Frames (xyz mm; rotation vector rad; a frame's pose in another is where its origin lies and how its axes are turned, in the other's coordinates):
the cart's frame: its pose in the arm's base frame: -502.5 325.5 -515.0 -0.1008 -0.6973 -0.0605
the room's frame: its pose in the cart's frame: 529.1 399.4 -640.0 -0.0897 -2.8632 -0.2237
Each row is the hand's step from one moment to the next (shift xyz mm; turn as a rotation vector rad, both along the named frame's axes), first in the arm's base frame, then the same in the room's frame.
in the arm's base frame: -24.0 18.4 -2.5 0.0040 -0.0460 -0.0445
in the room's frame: 24.4 16.7 -6.8 0.0107 -0.0495 0.0393
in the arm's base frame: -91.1 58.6 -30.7 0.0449 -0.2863 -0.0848
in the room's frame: 100.5 50.1 -7.4 -0.0314 -0.2897 0.0791
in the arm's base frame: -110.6 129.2 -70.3 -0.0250 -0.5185 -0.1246
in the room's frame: 141.2 115.5 24.2 0.0271 -0.5283 0.0721
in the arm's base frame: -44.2 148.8 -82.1 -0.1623 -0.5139 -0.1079
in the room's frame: 87.9 137.9 64.1 0.1447 -0.5302 -0.0008
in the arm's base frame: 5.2 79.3 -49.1 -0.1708 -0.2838 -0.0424
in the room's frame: 23.1 74.7 51.2 0.1461 -0.2960 -0.0504
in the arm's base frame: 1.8 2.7 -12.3 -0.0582 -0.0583 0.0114
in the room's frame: 3.8 1.7 12.0 0.0425 -0.0603 -0.0383
